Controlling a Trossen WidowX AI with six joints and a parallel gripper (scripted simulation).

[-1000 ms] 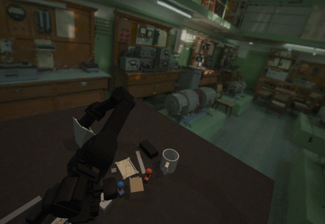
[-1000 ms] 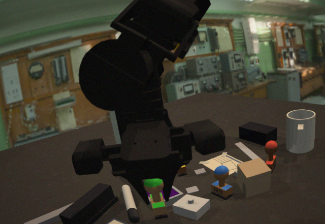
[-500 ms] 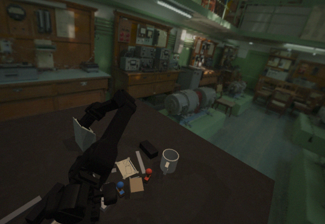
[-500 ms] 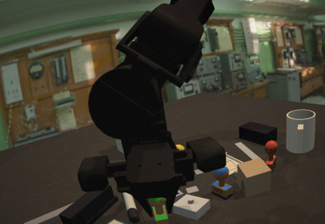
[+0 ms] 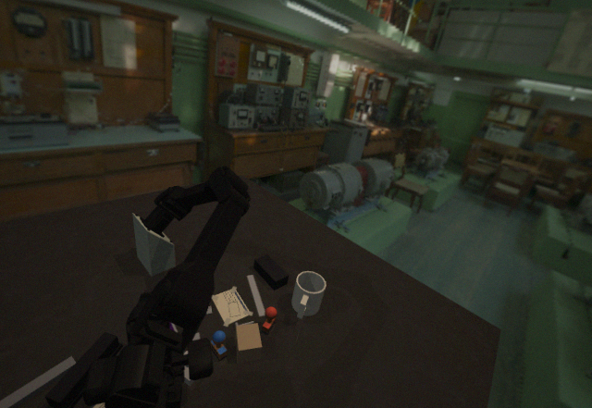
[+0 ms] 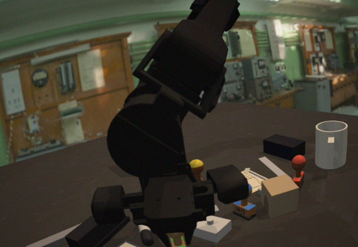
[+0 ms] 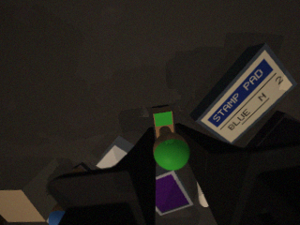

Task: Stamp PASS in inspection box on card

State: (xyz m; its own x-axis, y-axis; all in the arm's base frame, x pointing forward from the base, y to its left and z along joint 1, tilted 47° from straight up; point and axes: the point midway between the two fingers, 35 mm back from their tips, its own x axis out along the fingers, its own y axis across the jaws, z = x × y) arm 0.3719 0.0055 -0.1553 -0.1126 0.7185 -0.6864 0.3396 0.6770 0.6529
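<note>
Right now the green-knobbed stamp is right at my gripper tip. Round my gripper tip: stamp-pad box: 2 cm behind, 9 cm to the right, 1 cm below; white block: 2 cm behind, 7 cm to the left, 1 cm below; white marker: 10 cm behind, 2 cm to the right, 1 cm below.
</note>
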